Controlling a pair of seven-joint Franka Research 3 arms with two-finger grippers.
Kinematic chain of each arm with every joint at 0, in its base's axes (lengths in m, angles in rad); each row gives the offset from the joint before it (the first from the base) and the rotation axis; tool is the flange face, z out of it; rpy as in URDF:
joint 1: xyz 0 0 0.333 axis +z
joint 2: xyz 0 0 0 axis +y
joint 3: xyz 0 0 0.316 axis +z
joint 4: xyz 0.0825 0 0 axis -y
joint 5: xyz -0.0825 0 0.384 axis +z
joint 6: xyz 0 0 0 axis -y
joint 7: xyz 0.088 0 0 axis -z
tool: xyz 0 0 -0.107 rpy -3.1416 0 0
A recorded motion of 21 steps. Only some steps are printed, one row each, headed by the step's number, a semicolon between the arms.
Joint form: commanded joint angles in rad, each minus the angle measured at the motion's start. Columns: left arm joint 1, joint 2, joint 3, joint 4, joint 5, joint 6, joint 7; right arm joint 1, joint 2, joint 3, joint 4, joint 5, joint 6, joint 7.
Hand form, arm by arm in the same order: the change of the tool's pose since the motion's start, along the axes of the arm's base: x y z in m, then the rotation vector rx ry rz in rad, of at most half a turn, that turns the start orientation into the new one. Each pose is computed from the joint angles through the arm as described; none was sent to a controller.
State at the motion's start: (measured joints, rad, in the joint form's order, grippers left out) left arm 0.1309 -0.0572 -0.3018 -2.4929 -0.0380 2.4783 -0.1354; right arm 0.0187 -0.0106 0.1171 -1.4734 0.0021 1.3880 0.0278
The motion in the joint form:
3: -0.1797 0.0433 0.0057 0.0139 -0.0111 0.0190 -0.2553; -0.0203 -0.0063 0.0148 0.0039 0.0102 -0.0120 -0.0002
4: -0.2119 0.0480 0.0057 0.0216 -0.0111 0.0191 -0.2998; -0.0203 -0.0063 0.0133 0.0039 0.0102 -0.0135 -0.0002
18: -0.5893 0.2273 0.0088 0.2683 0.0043 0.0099 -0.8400; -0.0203 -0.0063 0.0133 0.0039 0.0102 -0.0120 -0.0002
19: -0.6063 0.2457 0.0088 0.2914 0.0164 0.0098 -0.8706; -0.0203 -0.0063 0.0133 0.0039 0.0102 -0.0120 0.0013
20: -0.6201 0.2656 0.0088 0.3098 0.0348 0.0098 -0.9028; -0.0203 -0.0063 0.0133 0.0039 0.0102 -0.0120 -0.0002
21: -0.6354 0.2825 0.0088 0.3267 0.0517 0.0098 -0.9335; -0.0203 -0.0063 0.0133 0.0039 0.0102 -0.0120 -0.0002
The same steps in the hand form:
3: -0.0155 -0.0809 -0.0122 -0.0244 0.0192 0.0899; -0.0032 -0.0018 0.0041 0.0088 0.0031 -0.0041
4: -0.0185 -0.0962 -0.0113 -0.0280 0.0182 0.1021; -0.0033 -0.0026 0.0040 0.0087 0.0046 -0.0056
18: -0.0562 -0.2983 0.0003 -0.1142 0.0290 0.2594; -0.0031 -0.0026 0.0041 0.0089 0.0031 -0.0056
19: -0.0574 -0.3097 0.0002 -0.1173 0.0264 0.2650; -0.0031 -0.0026 0.0041 0.0087 0.0031 -0.0071
20: -0.0588 -0.3189 -0.0028 -0.1135 0.0244 0.2708; -0.0031 -0.0026 0.0041 0.0089 0.0031 -0.0056
21: -0.0613 -0.3284 -0.0049 -0.1111 0.0216 0.2747; -0.0031 -0.0026 0.0041 0.0089 0.0031 -0.0056

